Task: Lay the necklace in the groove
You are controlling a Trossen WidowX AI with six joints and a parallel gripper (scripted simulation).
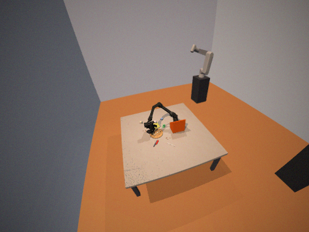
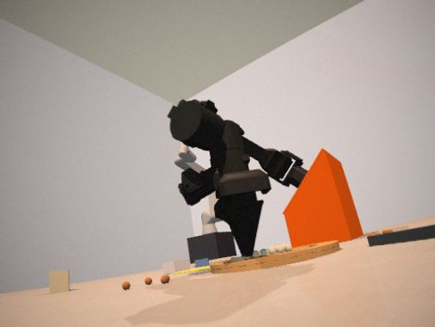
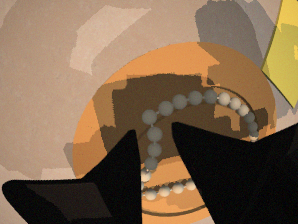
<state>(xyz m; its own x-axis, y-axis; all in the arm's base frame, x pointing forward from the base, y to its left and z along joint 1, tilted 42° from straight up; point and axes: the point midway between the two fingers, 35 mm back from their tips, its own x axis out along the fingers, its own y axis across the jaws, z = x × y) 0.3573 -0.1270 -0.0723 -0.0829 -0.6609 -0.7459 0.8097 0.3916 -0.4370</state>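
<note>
My gripper tip is now 50 mm past the round wooden bead board, 20 mm to the right of it and 10 mm above it. The rest, counted from my gripper tip: tan cube: 110 mm ahead, 310 mm to the right; yellow flat piece: 110 mm behind, 150 mm to the right, 10 mm below; red-handled tool: 10 mm ahead, 200 mm to the left, 10 mm below.
</note>
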